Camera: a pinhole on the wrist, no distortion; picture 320 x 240 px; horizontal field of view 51.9 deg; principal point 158.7 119.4 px. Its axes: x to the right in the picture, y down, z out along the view. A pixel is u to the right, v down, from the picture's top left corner.
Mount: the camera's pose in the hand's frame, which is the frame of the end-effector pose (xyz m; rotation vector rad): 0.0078 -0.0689 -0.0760 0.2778 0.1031 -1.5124
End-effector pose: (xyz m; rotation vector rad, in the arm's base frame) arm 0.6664 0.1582 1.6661 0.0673 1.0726 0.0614
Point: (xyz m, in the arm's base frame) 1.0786 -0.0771 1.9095
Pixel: 165.0 128.7
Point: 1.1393 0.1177 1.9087
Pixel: 53.4 161.7
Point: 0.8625 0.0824 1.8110
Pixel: 73.1 109.0
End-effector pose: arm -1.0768 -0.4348 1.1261 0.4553 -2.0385 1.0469
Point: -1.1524 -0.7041 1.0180
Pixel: 65.2 109.9
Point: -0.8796 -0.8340 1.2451
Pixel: outside the picture
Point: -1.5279 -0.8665 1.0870
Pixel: outside the picture
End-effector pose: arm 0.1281 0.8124 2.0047 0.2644 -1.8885 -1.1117
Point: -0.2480 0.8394 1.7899
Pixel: 211.0 198.7
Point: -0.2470 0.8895 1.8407
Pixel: 158.9 202.5
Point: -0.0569 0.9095 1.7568
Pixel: 183.7 54.9
